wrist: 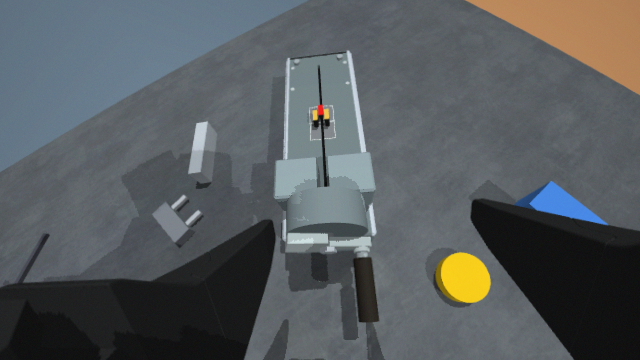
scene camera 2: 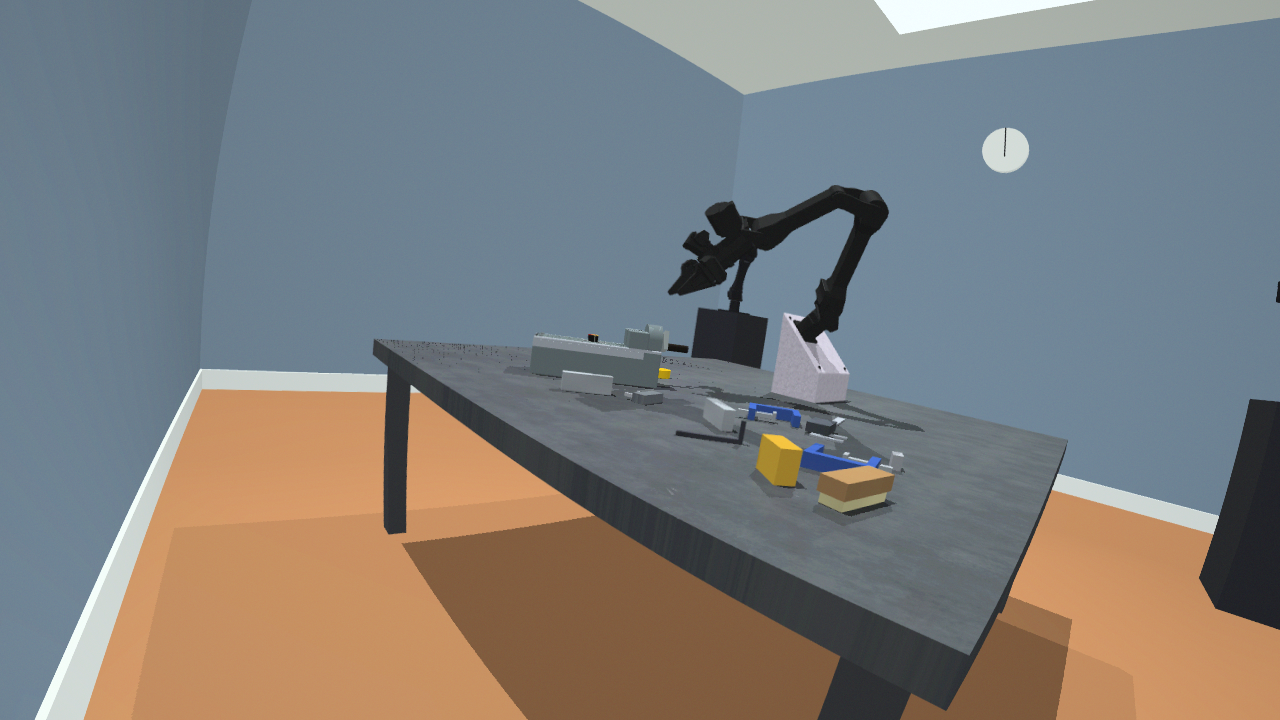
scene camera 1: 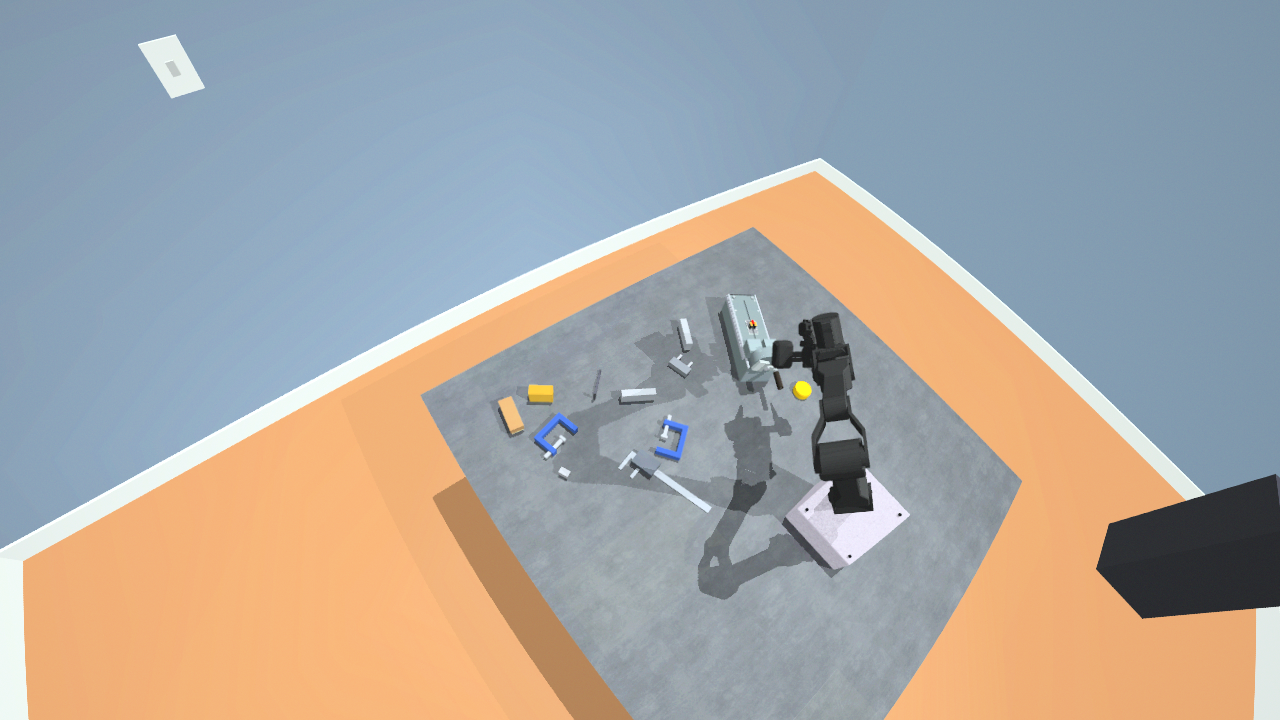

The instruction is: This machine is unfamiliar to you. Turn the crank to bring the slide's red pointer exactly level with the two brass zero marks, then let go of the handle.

Labels:
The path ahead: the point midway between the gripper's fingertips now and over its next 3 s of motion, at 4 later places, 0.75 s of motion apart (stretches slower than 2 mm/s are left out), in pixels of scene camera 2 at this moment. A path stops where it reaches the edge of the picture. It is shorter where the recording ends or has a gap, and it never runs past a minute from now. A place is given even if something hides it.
My gripper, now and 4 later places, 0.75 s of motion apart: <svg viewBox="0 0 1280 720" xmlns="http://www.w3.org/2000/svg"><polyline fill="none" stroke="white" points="673,293 670,328 668,344 667,357 666,360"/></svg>

